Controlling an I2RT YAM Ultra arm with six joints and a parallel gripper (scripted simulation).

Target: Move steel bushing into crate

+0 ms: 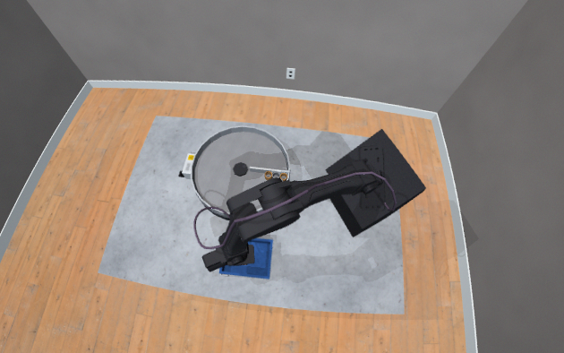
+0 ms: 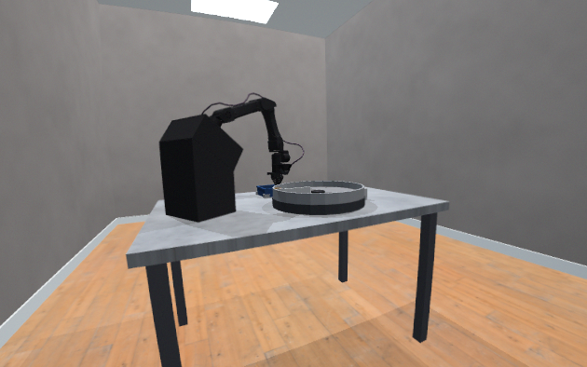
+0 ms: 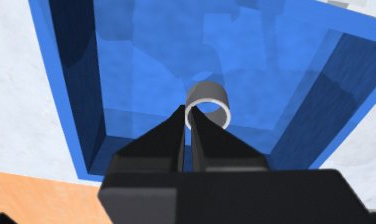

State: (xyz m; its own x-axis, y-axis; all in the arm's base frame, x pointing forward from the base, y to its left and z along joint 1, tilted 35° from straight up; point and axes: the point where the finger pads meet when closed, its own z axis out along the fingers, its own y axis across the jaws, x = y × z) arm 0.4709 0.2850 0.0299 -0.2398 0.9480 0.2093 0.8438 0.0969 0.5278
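Now: hand 1 cm to the left of the blue crate, 1 cm past it and 1 cm above it. From my hand the other things lie so: round grey turntable 36 cm to the right, 10 cm ahead, 1 cm above.
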